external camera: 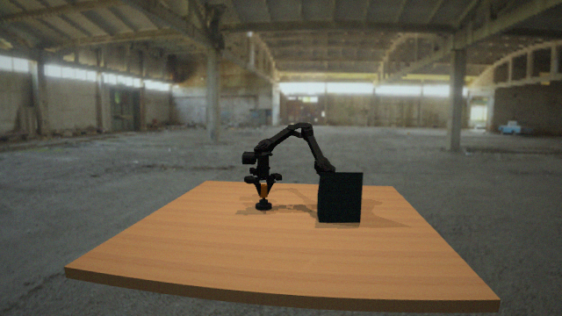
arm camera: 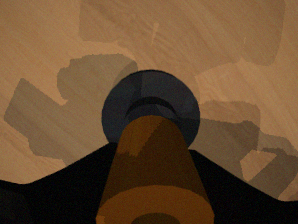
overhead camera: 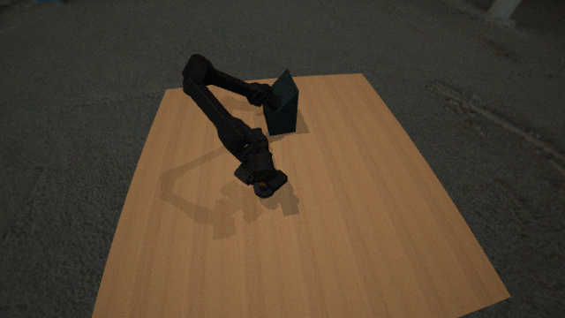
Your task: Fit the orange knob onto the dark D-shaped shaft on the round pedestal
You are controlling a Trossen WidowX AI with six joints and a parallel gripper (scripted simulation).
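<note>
My gripper tip is 2 cm below the orange knob. From my gripper tip the other things lie so: dark round pedestal (4 cm below).
</note>
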